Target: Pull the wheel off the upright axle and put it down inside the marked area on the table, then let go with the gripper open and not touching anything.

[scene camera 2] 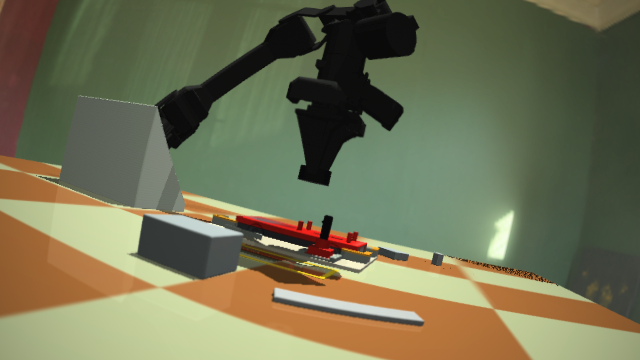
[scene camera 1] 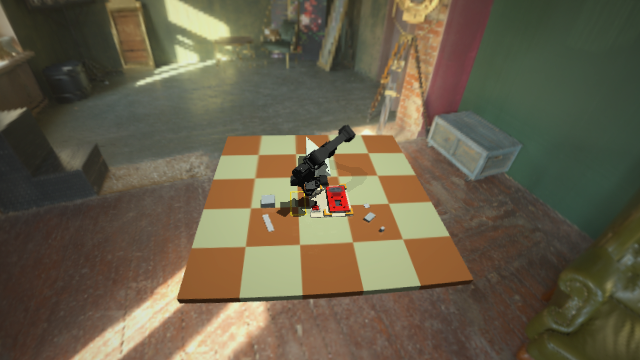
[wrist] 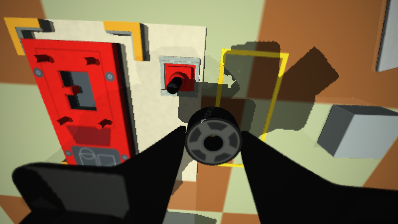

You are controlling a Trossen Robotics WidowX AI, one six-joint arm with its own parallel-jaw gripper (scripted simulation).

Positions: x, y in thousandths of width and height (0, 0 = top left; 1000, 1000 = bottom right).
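Note:
My gripper (scene camera 2: 495, 488), in wrist view too (wrist: 534, 596), holding dark grey wheel (wrist: 569, 650). Also upright axle (wrist: 451, 346). Red plate (scene camera 2: 418, 632). Grey block (scene camera 2: 313, 693). Flat grey bar (scene camera 2: 443, 824).

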